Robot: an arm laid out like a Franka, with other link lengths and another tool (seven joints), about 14 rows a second.
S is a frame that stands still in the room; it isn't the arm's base.
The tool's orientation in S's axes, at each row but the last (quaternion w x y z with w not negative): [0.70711, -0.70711, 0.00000, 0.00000]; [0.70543, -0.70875, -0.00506, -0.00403]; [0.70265, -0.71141, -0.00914, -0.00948]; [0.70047, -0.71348, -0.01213, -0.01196]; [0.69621, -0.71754, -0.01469, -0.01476]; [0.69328, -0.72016, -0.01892, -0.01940]
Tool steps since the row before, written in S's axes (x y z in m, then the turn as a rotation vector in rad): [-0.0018, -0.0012, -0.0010, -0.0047, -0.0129, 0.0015]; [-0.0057, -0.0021, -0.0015, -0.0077, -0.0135, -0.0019]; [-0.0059, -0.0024, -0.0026, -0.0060, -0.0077, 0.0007]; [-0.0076, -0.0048, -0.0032, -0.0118, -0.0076, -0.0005]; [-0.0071, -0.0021, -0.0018, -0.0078, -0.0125, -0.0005]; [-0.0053, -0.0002, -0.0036, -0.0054, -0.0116, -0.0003]
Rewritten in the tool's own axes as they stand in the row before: [-0.0018, 0.0010, -0.0012, -0.0047, -0.0015, -0.0129]; [-0.0057, 0.0014, -0.0021, -0.0077, 0.0019, -0.0135]; [-0.0060, 0.0025, -0.0024, -0.0060, -0.0008, -0.0077]; [-0.0077, 0.0030, -0.0047, -0.0118, 0.0002, -0.0076]; [-0.0072, 0.0016, -0.0020, -0.0078, 0.0006, -0.0125]; [-0.0055, 0.0033, -0.0001, -0.0054, 0.0004, -0.0116]
